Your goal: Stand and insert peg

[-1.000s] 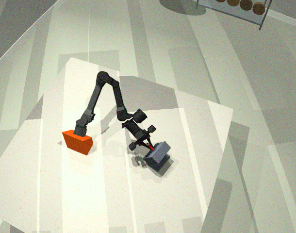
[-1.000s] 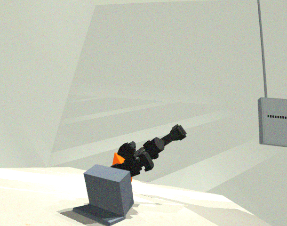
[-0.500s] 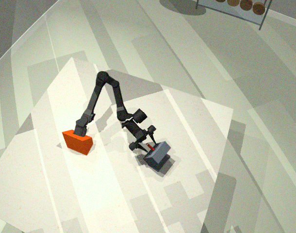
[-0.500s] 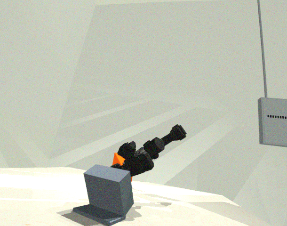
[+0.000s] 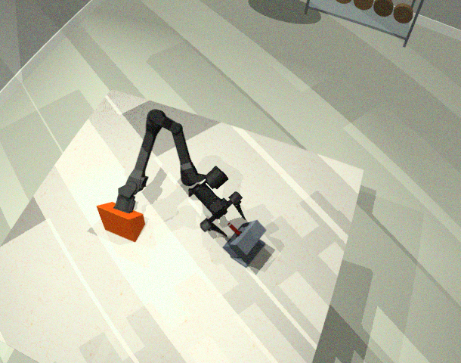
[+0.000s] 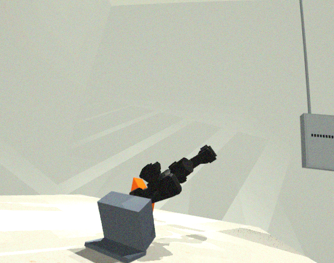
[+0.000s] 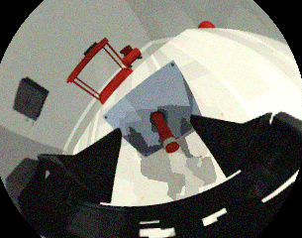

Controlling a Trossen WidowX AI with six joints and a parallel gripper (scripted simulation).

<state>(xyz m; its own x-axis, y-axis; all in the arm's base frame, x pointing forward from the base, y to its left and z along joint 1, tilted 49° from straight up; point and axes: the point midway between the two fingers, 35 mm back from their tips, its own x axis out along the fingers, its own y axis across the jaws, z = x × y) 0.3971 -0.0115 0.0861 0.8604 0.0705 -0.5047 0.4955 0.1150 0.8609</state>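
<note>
The red peg is 10 mm behind my gripper tip and 10 mm below it. The rest, counted from my gripper tip: grey-blue panel block 40 mm ahead, 20 mm to the right, 30 mm below.
</note>
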